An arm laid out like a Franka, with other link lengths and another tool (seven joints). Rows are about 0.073 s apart.
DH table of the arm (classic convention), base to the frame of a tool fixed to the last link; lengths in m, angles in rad. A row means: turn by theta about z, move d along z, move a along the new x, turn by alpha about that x. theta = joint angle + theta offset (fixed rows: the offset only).
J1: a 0, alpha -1.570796, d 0.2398, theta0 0
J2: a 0, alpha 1.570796, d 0, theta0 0
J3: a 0.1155, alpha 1.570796, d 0.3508, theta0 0
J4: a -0.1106, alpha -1.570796, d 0, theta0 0
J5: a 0, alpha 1.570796, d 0.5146, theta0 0
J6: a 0.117, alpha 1.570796, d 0, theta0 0
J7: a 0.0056, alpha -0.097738, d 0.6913, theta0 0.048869
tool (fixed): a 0, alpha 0, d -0.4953, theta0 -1.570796
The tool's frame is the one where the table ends.
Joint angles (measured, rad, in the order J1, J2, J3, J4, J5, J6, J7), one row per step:
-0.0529, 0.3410, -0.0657, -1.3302, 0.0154, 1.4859, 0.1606
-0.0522, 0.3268, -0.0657, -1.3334, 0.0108, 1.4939, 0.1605
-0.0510, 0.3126, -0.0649, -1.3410, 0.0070, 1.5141, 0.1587
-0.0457, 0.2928, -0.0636, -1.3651, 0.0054, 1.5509, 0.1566
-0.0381, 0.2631, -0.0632, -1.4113, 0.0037, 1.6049, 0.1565
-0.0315, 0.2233, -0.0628, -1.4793, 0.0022, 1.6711, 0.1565
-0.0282, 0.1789, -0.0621, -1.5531, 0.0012, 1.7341, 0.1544
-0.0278, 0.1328, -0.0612, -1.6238, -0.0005, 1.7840, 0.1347
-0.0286, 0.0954, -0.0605, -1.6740, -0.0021, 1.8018, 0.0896
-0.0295, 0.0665, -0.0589, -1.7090, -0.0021, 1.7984, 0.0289
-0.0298, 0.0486, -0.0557, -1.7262, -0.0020, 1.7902, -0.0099
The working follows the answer.
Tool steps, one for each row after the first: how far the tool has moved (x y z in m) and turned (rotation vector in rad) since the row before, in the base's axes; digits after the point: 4 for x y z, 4 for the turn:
-0.0008, -0.0004, 0.0106, -0.0058, -0.0184, 0.0012
0.0010, 0.0005, 0.0091, -0.0054, -0.0263, 0.0041
0.0014, 0.0046, 0.0055, -0.0033, -0.0322, 0.0088
0.0000, 0.0057, 0.0018, -0.0036, -0.0373, 0.0081
-0.0031, 0.0050, -0.0023, -0.0026, -0.0378, 0.0069
-0.0065, 0.0028, -0.0029, -0.0012, -0.0335, 0.0060
-0.0106, 0.0012, -0.0018, -0.0013, -0.0250, 0.0211
-0.0135, 0.0009, -0.0004, -0.0010, -0.0045, 0.0451
-0.0144, 0.0021, -0.0004, 0.0010, 0.0099, 0.0612
-0.0094, 0.0032, 0.0018, 0.0012, 0.0077, 0.0416

Tool pose at each row, in the base's axes (x y z in m, rotation vector in rad; rounded; the steps above come from the unrounded poses):
0.8434, -0.0447, 0.3710, -2.4792, -1.7946, 0.3383
0.8426, -0.0451, 0.3816, -2.4933, -1.8047, 0.3223
0.8436, -0.0446, 0.3908, -2.5096, -1.8212, 0.2964
0.8450, -0.0400, 0.3962, -2.5238, -1.8451, 0.2609
0.8450, -0.0343, 0.3980, 2.5074, 1.8449, -0.2161
0.8419, -0.0293, 0.3957, 2.4851, 1.8379, -0.1696
0.8353, -0.0265, 0.3927, 2.4658, 1.8317, -0.1279
0.8248, -0.0253, 0.3910, 2.4351, 1.8465, -0.0966
0.8113, -0.0244, 0.3906, 2.3894, 1.8977, -0.0890
0.7968, -0.0223, 0.3902, 2.3336, 1.9738, -0.0958
0.7875, -0.0191, 0.3920, 2.2950, 2.0252, -0.1010

